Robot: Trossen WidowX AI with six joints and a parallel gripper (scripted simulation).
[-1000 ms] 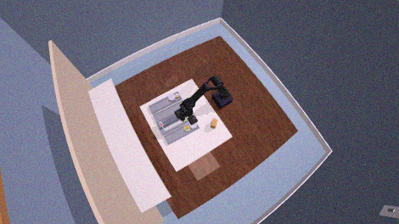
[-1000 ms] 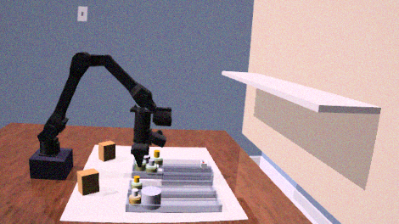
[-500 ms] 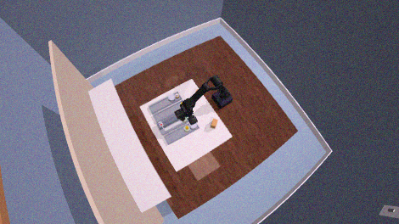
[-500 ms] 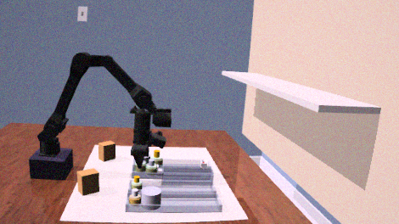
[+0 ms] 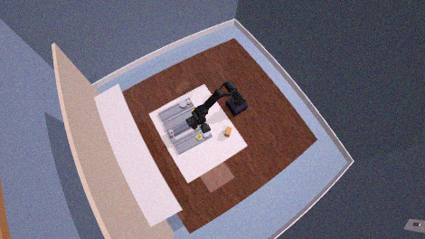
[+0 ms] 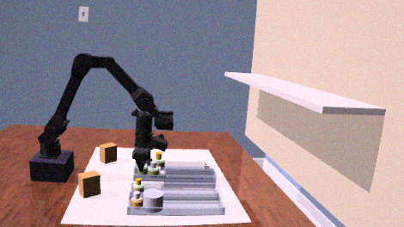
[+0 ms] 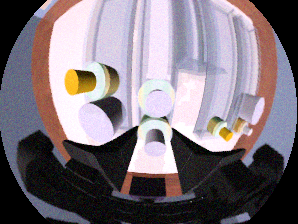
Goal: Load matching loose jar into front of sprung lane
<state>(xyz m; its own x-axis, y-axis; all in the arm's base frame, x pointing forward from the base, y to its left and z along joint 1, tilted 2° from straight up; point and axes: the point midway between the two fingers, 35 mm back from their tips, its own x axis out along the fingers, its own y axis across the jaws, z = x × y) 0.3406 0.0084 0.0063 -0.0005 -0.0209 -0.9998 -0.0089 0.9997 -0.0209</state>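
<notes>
My gripper tip is 150 mm short of the grey rack, 20 mm to the left of it and 20 mm above it.
</notes>
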